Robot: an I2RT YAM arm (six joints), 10 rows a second.
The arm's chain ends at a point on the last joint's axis. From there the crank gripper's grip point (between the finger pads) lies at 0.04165 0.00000 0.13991 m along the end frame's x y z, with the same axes.
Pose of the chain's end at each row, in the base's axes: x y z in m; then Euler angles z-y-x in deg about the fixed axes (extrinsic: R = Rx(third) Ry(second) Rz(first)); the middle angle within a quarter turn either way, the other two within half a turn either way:
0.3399 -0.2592 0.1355 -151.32 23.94 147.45
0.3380 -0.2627 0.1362 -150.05 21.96 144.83
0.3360 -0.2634 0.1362 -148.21 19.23 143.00
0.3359 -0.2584 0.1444 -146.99 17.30 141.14
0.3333 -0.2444 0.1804 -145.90 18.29 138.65
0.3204 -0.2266 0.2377 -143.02 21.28 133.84
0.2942 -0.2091 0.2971 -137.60 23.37 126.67
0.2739 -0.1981 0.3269 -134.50 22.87 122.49
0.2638 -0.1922 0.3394 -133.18 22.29 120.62
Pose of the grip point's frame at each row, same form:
0.3633 -0.3191 0.0045 -151.32 23.94 147.45
0.3569 -0.3282 0.0071 -150.05 21.96 144.83
0.3487 -0.3324 0.0082 -148.21 19.23 143.00
0.3442 -0.3311 0.0181 -146.99 17.30 141.14
0.3445 -0.3218 0.0571 -145.90 18.29 138.65
0.3402 -0.3120 0.1210 -143.02 21.28 133.84
0.3215 -0.3051 0.1906 -137.60 23.37 126.67
0.3014 -0.3004 0.2265 -134.50 22.87 122.49
0.2905 -0.2974 0.2418 -133.18 22.29 120.62

